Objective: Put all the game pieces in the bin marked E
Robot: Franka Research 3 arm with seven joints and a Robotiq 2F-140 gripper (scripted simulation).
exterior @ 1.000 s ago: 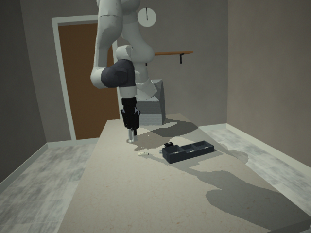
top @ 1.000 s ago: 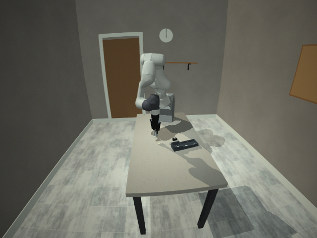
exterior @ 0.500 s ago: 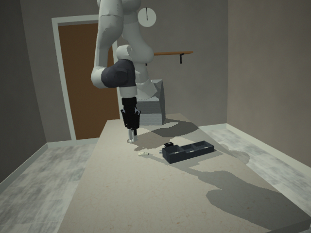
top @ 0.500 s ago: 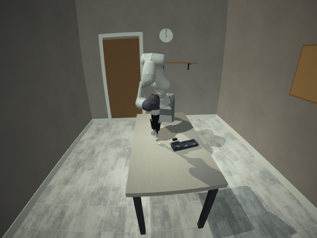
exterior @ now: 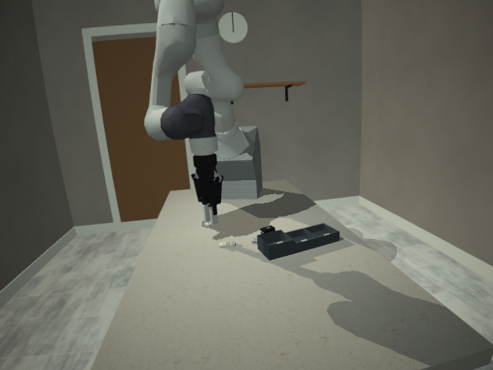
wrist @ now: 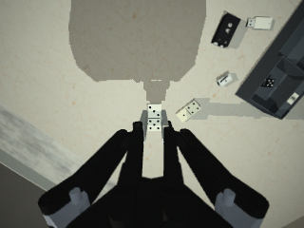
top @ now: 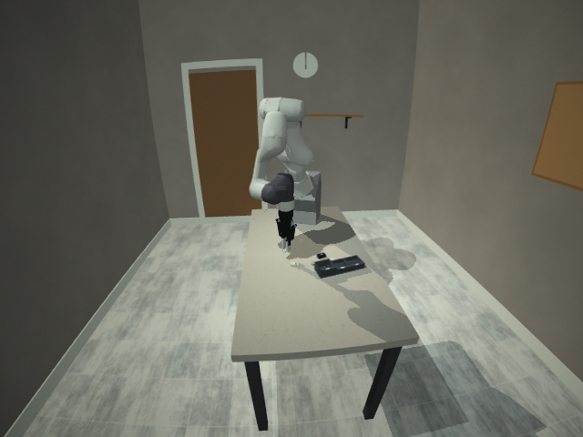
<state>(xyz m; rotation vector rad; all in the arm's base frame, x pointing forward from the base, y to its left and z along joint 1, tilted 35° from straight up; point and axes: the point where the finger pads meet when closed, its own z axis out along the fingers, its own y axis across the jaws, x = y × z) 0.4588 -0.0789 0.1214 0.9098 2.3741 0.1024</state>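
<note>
Right now the black die is 12 cm ahead of my hand, 20 cm to the left of it and 8 cm below it. Round my hand: dark three-part bin 11 cm ahead, 27 cm to the left, 7 cm below; black box 1 cm behind, 18 cm to the left, 9 cm below; white usb stick 2 cm ahead, 25 cm to the left, 9 cm below.
</note>
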